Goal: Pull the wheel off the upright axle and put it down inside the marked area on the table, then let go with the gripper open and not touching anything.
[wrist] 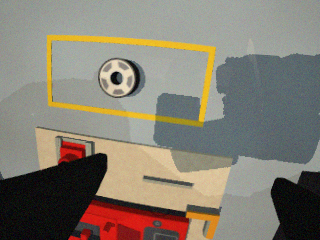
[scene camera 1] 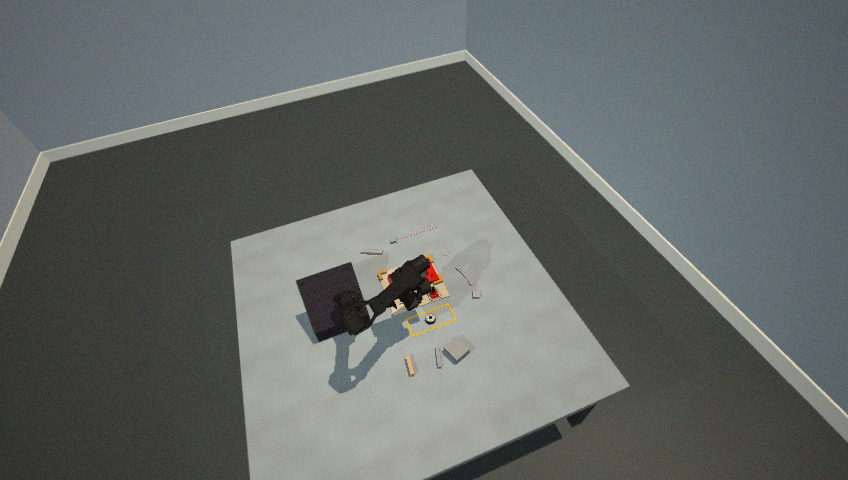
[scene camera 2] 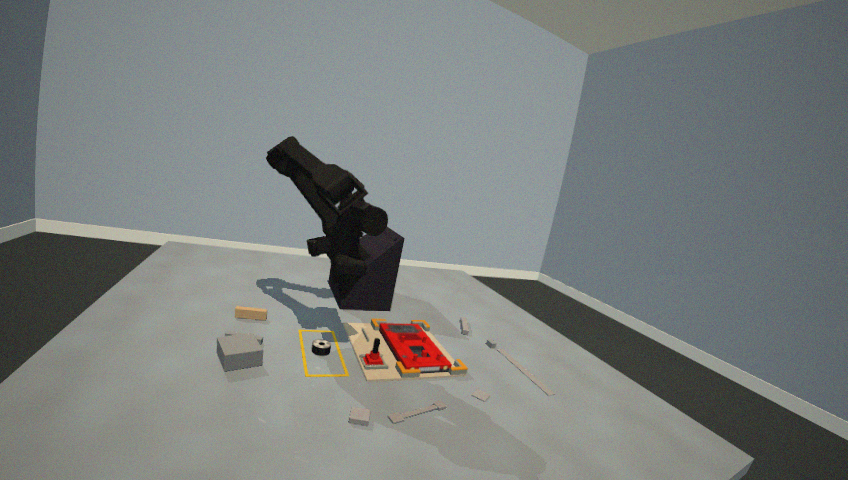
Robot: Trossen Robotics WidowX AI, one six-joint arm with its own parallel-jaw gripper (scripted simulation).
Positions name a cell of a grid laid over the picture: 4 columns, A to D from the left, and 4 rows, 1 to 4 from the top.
Labels:
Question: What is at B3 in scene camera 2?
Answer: My gripper.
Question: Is my gripper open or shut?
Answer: Open.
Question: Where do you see a wheel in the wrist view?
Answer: At B2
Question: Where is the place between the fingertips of my gripper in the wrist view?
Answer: C3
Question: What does my gripper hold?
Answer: Nothing.

